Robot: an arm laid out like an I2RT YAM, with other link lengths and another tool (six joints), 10 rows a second.
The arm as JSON. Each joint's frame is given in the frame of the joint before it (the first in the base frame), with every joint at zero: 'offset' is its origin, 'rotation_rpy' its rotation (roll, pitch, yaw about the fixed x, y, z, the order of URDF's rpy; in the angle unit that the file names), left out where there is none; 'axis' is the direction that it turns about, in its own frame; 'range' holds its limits. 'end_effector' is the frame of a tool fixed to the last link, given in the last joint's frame.
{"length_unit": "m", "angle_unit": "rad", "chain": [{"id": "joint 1", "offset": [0.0, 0.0, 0.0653], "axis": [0.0, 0.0, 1.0], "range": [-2.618, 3.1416]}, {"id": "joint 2", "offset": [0.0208, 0.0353, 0.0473], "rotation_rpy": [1.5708, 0.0, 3.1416], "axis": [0.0, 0.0, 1.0], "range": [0.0, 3.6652]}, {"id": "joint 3", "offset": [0.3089, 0.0, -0.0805], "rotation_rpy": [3.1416, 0.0, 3.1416], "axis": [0.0, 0.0, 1.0], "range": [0.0, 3.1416]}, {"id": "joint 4", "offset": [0.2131, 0.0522, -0.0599], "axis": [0.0, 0.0, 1.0], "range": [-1.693, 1.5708]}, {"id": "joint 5", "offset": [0.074, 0.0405, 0.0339], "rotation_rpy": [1.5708, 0.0, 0.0], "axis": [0.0, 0.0, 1.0], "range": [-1.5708, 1.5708]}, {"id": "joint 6", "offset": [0.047, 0.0, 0.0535], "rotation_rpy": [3.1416, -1.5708, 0.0], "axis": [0.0, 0.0, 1.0], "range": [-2.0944, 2.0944]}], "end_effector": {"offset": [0.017, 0.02, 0.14], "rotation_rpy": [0.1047, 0.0, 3.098]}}
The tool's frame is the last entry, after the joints.
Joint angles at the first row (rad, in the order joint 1, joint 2, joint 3, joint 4, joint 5, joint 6):
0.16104 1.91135 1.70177 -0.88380 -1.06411 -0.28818
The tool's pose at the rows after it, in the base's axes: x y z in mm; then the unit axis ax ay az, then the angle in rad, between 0 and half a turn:
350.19 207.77 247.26 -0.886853 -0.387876 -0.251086 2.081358
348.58 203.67 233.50 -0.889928 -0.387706 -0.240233 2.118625
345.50 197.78 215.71 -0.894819 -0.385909 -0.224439 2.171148
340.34 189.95 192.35 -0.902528 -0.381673 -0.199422 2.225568
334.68 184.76 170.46 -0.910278 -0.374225 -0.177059 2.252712
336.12 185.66 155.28 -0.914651 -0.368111 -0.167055 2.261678
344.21 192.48 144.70 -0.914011 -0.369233 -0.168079 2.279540
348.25 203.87 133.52 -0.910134 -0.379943 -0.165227 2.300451
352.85 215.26 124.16 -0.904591 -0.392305 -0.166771 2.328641
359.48 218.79 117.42 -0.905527 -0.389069 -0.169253 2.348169
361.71 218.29 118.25 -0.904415 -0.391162 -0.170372 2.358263
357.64 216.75 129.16 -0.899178 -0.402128 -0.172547 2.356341
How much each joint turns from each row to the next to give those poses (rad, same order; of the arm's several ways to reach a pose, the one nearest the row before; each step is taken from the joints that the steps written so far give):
-0.00055 0.00852 -0.01538 -0.02348 0.02184 -0.03373
-0.00038 0.00215 -0.02500 -0.00592 0.03839 -0.02933
0.00095 -0.00069 -0.03562 -0.00376 0.05608 -0.02957
0.00000 0.00635 -0.04663 -0.00353 0.06190 -0.03133
0.00000 0.00980 -0.05774 0.02216 0.03610 -0.01079
0.00620 0.02080 -0.02919 0.03929 0.01536 0.01233
0.02034 0.02535 0.00060 0.04937 0.02197 0.02501
0.03524 0.02473 0.00117 0.04289 0.02709 0.01563
0.03568 0.01985 0.00461 0.04199 0.03332 0.01334
0.01094 0.01625 0.00483 0.02940 0.02353 0.02011
0.00051 0.00260 0.01402 -0.01008 0.00903 -0.00555
-0.00227 -0.01882 0.01920 -0.04341 -0.00741 -0.02693

